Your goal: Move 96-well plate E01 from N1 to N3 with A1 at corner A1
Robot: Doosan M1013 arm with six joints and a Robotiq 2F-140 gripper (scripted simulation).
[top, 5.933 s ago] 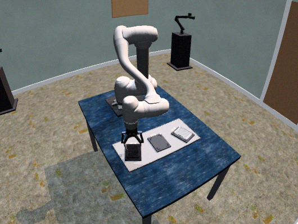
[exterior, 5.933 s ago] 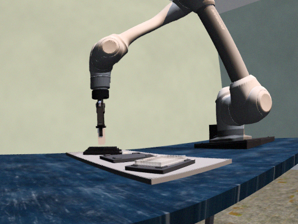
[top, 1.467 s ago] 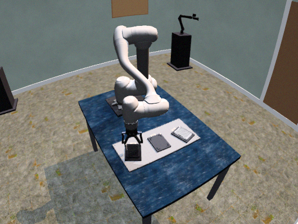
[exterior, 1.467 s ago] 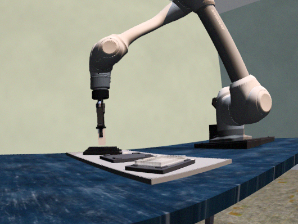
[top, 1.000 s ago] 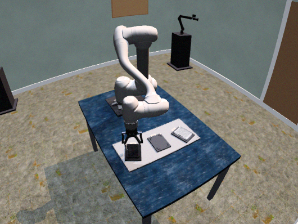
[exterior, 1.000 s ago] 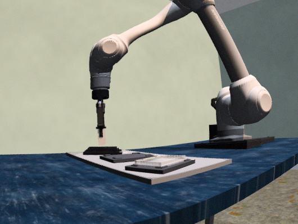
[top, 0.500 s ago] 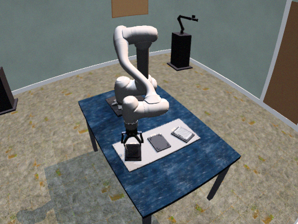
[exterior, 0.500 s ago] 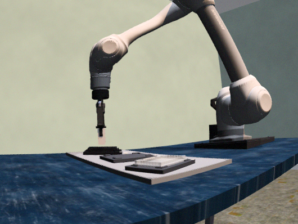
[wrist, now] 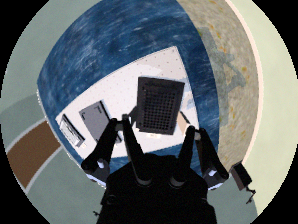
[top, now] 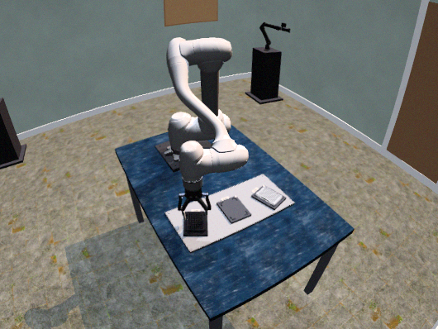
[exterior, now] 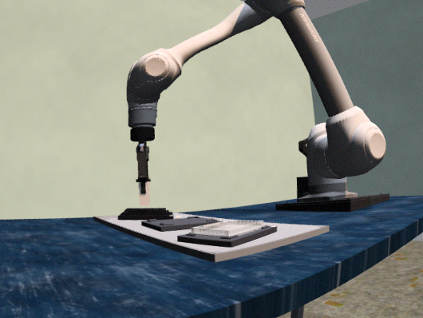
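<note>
My gripper is now 50 mm above the dark 96-well plate. Round my hand: dark nest 220 mm to the left, 60 mm below, 10 mm behind; then clear 96-well plate 440 mm to the left, 50 mm below.
</note>
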